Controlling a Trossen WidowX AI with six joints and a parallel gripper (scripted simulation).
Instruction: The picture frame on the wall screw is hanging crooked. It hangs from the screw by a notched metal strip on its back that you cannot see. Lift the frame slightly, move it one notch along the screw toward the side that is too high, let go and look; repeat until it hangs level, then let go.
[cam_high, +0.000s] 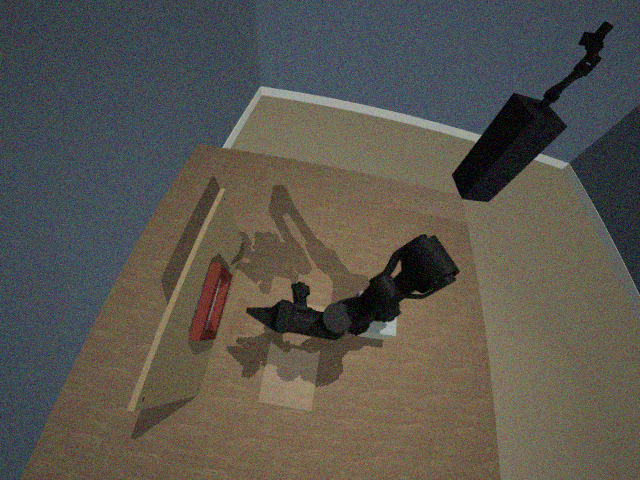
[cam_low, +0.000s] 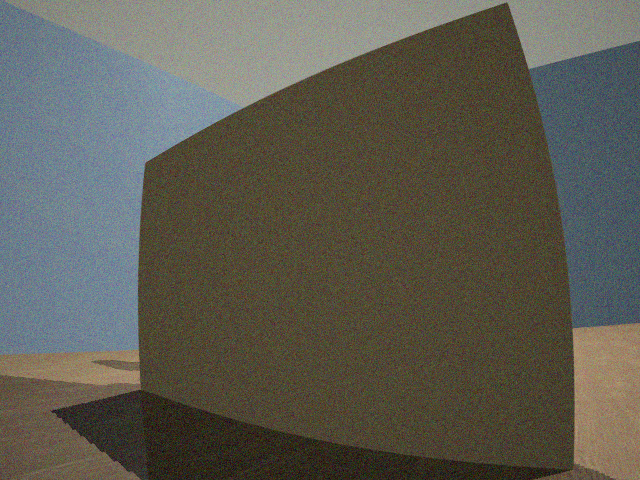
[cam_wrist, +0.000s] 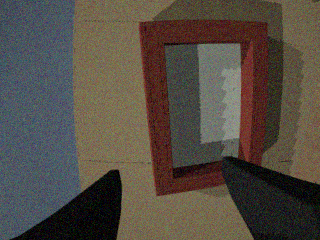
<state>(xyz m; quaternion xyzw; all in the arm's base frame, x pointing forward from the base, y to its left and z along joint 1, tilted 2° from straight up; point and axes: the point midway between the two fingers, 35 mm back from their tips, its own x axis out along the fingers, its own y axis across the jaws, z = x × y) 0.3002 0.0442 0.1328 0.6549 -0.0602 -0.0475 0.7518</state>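
Now: gripper tip 11 cm short of the red picture frame, 5 cm above it and 3 cm to the left of it. From my gripper tip the other things lie so: wall panel (12 cm ahead, 6 cm below, 4 cm to the right).
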